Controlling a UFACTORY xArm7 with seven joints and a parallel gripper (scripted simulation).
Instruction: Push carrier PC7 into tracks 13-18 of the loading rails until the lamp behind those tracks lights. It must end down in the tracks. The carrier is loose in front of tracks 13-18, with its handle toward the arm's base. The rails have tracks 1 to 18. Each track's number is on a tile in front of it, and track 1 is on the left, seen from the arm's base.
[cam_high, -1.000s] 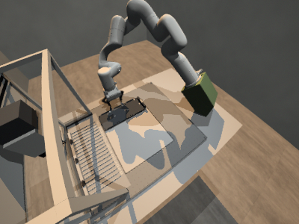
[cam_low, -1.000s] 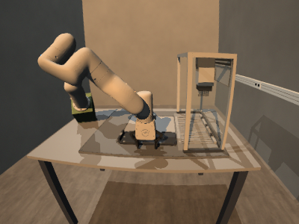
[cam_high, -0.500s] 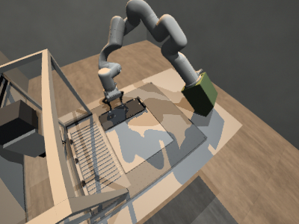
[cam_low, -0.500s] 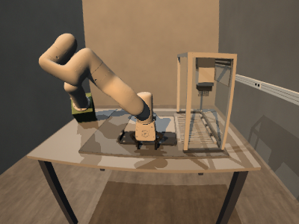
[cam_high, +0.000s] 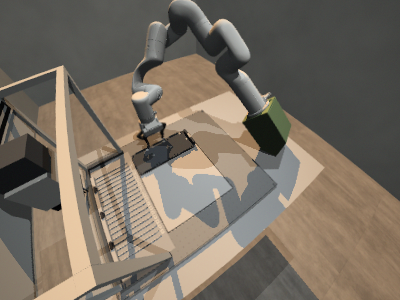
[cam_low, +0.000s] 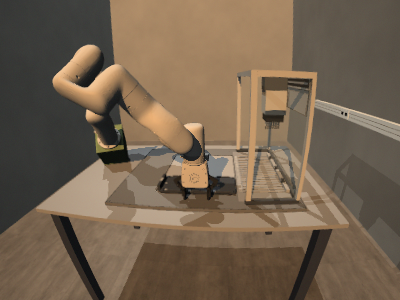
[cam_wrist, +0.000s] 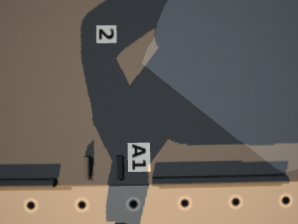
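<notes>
My gripper is now 10 cm to the right of the carrier PC7 and 1 cm past it.
</notes>
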